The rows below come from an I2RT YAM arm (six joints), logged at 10 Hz.
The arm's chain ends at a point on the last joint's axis. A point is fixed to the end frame.
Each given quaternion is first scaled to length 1.
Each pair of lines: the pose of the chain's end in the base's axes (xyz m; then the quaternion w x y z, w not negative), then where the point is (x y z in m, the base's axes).
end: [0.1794, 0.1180, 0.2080, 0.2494, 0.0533, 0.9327, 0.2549]
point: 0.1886 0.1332 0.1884
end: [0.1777, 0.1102, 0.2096, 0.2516, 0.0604, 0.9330, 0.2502]
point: 0.1872 0.1251 0.1899
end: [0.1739, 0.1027, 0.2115, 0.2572, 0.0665, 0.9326, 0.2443]
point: 0.1838 0.1173 0.1917
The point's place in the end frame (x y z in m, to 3 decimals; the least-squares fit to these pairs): 0.004 0.003 0.026
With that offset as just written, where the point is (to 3 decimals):
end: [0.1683, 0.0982, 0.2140, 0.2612, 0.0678, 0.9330, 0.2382]
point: 0.178 0.112 0.194
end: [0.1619, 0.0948, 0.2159, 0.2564, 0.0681, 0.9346, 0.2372]
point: 0.172 0.109 0.196
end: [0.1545, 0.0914, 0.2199, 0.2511, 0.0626, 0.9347, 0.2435]
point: 0.164 0.106 0.200
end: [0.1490, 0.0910, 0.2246, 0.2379, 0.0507, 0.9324, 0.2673]
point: 0.158 0.107 0.205
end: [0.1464, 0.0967, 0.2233, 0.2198, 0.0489, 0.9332, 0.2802]
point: 0.154 0.113 0.204
